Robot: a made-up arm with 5 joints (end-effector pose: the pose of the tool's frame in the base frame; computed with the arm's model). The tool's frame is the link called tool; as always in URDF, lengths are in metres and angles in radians.
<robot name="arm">
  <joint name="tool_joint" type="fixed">
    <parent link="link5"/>
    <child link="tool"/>
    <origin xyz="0 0 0" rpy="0 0 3.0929"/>
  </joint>
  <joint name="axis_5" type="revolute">
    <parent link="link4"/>
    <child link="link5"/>
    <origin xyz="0 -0.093 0.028" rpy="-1.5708 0 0"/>
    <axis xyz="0 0 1"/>
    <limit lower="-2.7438" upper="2.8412" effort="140" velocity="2.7"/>
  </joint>
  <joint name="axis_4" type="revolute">
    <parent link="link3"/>
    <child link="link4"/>
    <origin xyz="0.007 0.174 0" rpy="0 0 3.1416"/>
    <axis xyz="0 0 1"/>
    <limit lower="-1.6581" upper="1.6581" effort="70" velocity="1"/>
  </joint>
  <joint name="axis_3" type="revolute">
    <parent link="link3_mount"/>
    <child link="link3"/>
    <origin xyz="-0.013 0.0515 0" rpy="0 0 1.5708"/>
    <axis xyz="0 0 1"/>
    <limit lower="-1.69" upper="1.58" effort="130" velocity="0.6"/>
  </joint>
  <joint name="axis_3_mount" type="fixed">
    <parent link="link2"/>
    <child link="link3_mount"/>
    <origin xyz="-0.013 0.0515 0" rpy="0 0 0"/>
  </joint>
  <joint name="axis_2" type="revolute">
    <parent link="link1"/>
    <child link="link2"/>
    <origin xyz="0.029 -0.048 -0.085" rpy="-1.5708 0 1.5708"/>
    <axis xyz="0 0 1"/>
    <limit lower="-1.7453" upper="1.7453" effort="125" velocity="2.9"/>
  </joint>
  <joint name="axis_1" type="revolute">
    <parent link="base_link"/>
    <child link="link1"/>
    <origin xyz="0.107 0 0.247" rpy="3.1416 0 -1.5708"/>
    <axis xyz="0 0 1"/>
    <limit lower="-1.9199" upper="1.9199" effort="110" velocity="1.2"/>
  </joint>
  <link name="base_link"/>
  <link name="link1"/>
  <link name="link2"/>
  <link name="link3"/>
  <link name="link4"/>
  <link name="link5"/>
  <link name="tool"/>
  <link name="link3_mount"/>
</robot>
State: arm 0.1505 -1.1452 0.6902 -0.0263 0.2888
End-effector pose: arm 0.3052 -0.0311 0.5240 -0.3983 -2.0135 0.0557
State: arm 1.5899 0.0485 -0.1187 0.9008 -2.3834
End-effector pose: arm 0.1000 -0.3147 0.3841 -0.3745 0.8361 2.1363
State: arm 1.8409 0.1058 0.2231 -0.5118 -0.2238
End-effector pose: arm 0.0145 -0.3304 0.3990 -1.4308 -1.4343 -1.4677
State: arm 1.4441 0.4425 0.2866 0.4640 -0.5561
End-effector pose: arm 0.1419 -0.2822 0.2168 -0.1841 -0.4127 -2.0205
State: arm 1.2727 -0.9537 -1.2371 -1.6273 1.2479
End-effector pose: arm 0.0472 0.1911 0.4921 0.8448 0.2939 -0.0685
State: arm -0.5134 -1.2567 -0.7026 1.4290 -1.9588
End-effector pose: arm 0.0778 -0.0176 0.5940 2.1252 -0.6816 -0.8688
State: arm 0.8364 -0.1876 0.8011 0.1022 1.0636
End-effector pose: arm 0.2877 -0.2017 0.2826 -0.6841 -0.5148 0.1675
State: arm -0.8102 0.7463 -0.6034 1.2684 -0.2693
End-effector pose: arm 0.3318 0.2348 0.2803 0.0861 -0.1361 0.4911
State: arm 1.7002 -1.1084 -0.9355 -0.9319 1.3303
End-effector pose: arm 0.1331 0.2082 0.5683 1.7409 0.1394 -0.3072
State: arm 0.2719 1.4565 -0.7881 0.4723 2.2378
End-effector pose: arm 0.4275 -0.0904 0.1310 -0.4739 -0.1678 1.8834
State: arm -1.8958 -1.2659 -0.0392 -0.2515 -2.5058
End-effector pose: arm 0.1086 -0.0018 0.6504 2.4820 1.9039 -0.0072
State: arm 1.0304 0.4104 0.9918 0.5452 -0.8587
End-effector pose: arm 0.1652 -0.0990 0.1592 0.0272 0.4411 -1.9116
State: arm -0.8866 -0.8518 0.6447 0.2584 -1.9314
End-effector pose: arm 0.2654 0.1926 0.4573 1.5692 -0.2171 -0.8670
